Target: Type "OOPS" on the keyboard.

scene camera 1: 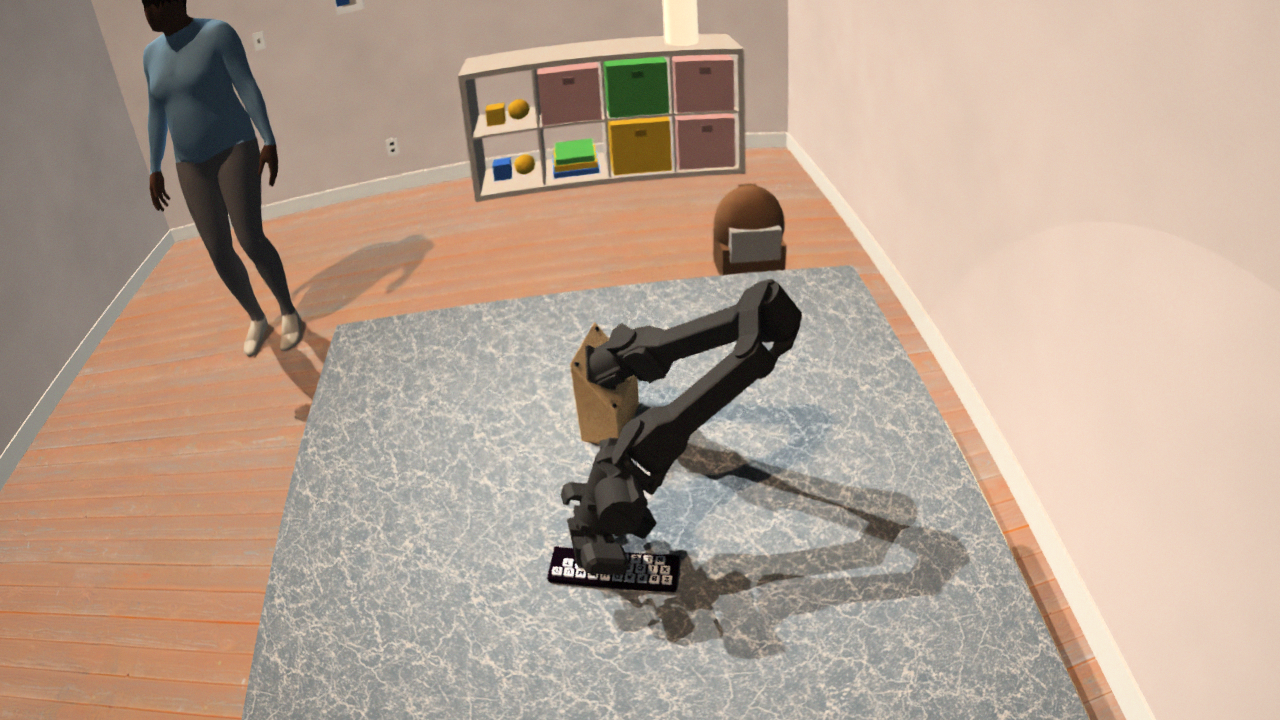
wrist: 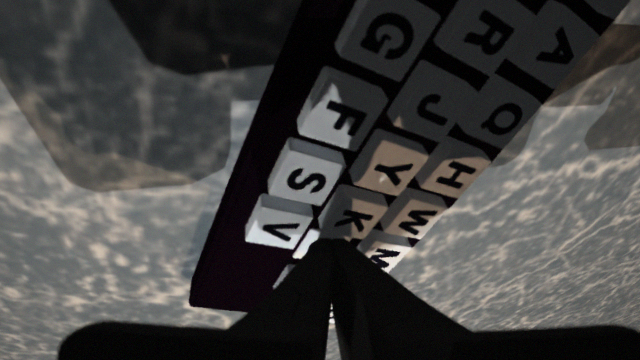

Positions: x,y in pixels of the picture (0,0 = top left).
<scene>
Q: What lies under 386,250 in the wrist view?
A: An M key.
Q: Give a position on a K key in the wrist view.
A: At 352,212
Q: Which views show my gripper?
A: Scene camera 1 and the wrist view: all of them.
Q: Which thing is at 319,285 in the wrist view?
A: My gripper.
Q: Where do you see an S key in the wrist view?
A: At 305,172
</scene>
